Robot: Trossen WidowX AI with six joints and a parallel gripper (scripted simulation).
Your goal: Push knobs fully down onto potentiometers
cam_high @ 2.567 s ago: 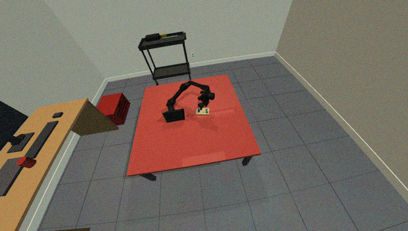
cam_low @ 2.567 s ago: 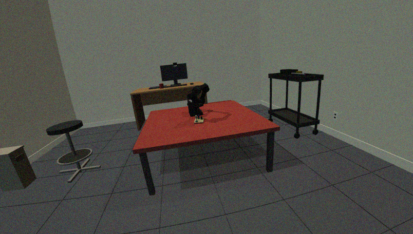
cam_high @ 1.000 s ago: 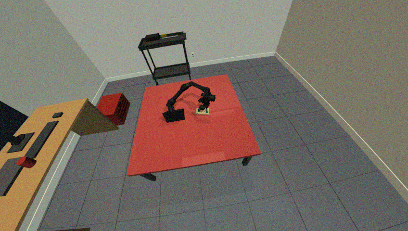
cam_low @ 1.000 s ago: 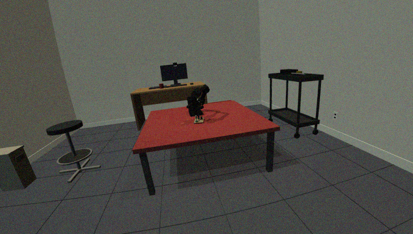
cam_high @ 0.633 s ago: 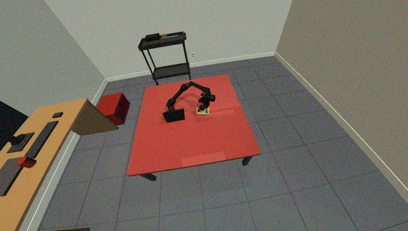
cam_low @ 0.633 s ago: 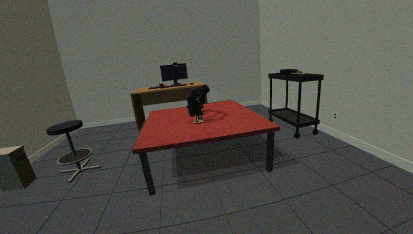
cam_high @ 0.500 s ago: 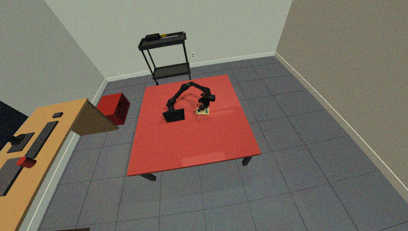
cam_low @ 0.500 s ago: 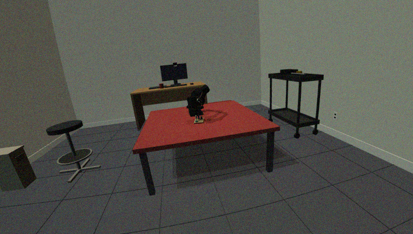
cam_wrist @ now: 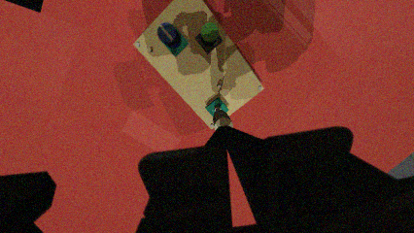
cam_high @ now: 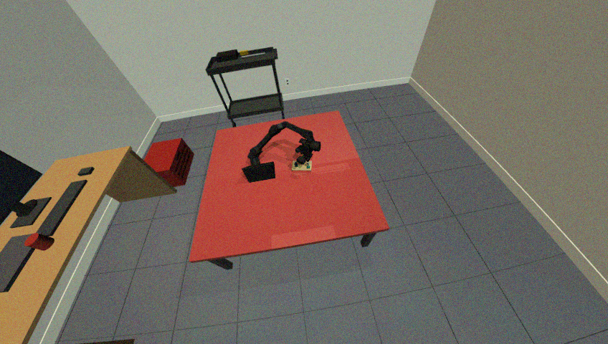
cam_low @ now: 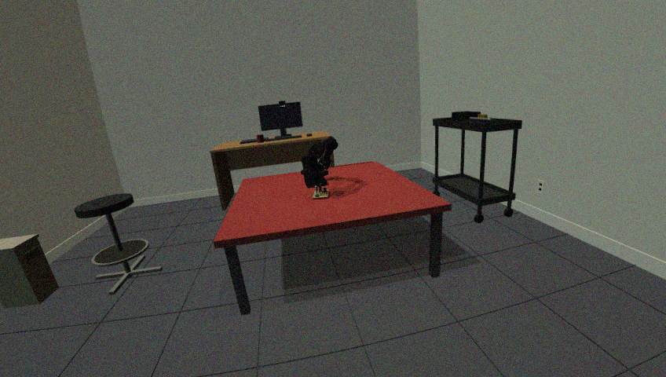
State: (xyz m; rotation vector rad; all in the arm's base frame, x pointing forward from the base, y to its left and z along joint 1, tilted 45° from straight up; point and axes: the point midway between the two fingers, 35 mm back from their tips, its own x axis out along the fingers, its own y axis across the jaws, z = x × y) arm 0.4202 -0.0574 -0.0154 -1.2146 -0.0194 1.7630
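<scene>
My gripper tip is now 2 cm above the grey knob. The rest, counted from my gripper tip: blue knob (10 cm behind, 4 cm to the left, 5 cm below).
</scene>
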